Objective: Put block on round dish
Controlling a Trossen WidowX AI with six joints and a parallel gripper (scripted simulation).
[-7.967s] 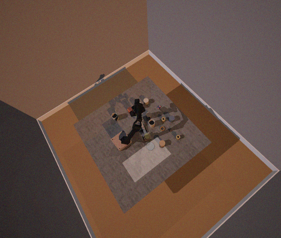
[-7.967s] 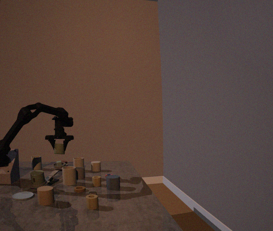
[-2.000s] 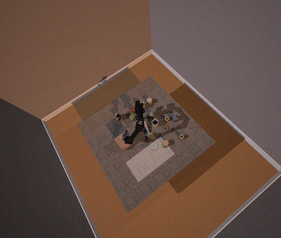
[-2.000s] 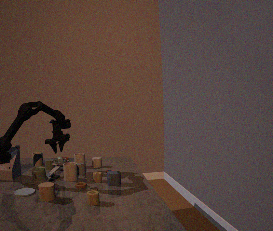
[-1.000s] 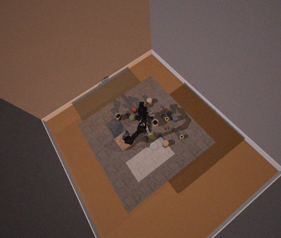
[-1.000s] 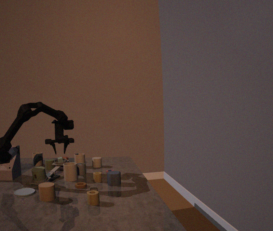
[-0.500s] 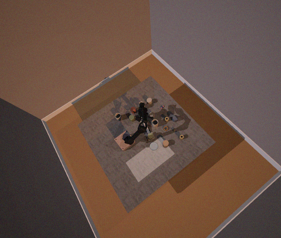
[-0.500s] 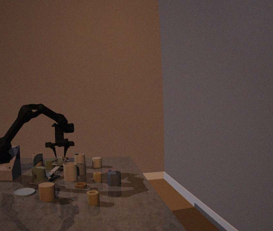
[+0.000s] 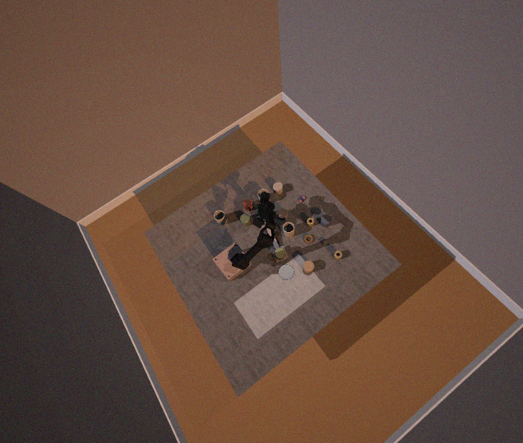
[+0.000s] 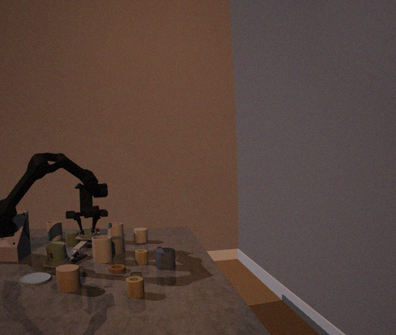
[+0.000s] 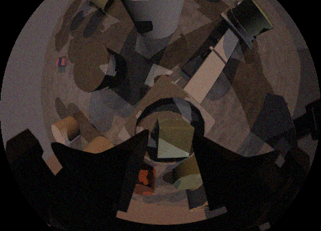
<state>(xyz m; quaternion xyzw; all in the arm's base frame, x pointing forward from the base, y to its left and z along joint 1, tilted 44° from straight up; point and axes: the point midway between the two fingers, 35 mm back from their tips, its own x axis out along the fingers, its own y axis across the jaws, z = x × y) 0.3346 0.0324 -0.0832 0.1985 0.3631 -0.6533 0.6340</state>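
Now: the pale round dish 350 mm to the right of my gripper tip, 150 mm behind it and 80 mm below it. Also, from my gripper tip: beam (120 mm to the right, 40 mm below, 40 mm behind); then red piece (180 mm to the left, 50 mm below); then pale green block (right at my gripper tip).
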